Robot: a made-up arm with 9 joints. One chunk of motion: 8 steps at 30 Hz.
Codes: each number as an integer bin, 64 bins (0 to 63) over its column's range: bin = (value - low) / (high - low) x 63, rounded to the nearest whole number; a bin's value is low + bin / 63 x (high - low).
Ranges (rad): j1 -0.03..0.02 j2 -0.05..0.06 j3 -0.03..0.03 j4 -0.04..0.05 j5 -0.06..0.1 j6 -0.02..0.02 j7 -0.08..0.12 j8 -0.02..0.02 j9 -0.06..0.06
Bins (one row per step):
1: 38 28 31 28 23 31 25 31 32
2: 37 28 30 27 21 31 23 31 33
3: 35 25 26 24 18 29 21 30 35
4: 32 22 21 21 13 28 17 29 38
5: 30 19 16 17 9 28 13 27 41
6: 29 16 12 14 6 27 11 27 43
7: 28 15 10 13 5 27 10 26 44
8: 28 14 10 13 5 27 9 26 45
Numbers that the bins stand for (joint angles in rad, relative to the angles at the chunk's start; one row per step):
1: 0.0002 -0.0011 -0.0005 0.0000 -0.0016 -0.0003 -0.0006 -0.0003 0.0010
2: -0.0006 -0.0011 -0.0014 -0.0014 -0.0067 -0.0003 -0.0070 -0.0003 0.0029
3: -0.0022 -0.0063 -0.0052 -0.0057 -0.0143 -0.0016 -0.0133 -0.0010 0.0067
4: -0.0046 -0.0116 -0.0100 -0.0100 -0.0270 -0.0022 -0.0260 -0.0016 0.0124
5: -0.0062 -0.0168 -0.0148 -0.0157 -0.0371 -0.0022 -0.0387 -0.0029 0.0181
6: -0.0070 -0.0221 -0.0186 -0.0200 -0.0448 -0.0029 -0.0451 -0.0029 0.0219
7: -0.0078 -0.0238 -0.0205 -0.0214 -0.0473 -0.0029 -0.0483 -0.0035 0.0238
8: -0.0078 -0.0256 -0.0205 -0.0214 -0.0473 -0.0029 -0.0514 -0.0035 0.0257

